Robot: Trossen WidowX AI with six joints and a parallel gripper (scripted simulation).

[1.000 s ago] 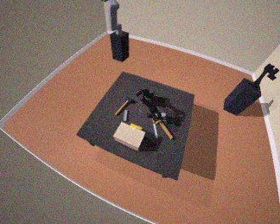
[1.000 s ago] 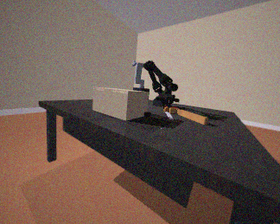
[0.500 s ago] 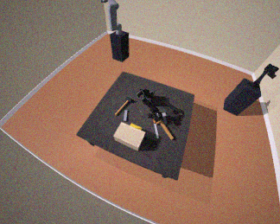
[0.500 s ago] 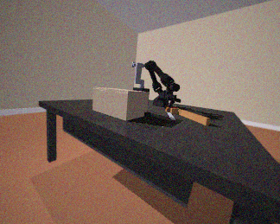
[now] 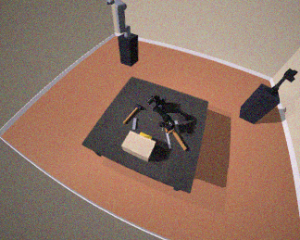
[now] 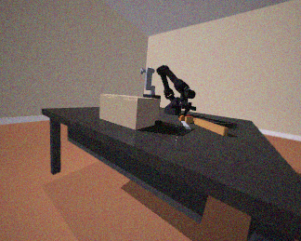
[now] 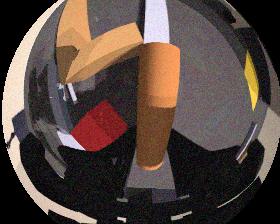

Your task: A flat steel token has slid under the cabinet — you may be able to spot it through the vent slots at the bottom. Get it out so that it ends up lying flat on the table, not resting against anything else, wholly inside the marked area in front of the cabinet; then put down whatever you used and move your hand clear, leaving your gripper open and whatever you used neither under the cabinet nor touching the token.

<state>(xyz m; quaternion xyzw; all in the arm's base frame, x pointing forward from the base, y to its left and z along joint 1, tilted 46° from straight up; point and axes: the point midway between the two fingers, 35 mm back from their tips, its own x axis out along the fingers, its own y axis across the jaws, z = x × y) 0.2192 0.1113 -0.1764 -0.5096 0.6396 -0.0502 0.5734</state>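
My gripper tip is 3 cm past the small red piece, 5 cm to the right of it and 1 cm below it. Also, from my gripper tip: steel token (43 cm ahead, 10 cm to the right, 1 cm below); then grey bar (16 cm ahead, 35 cm to the right).
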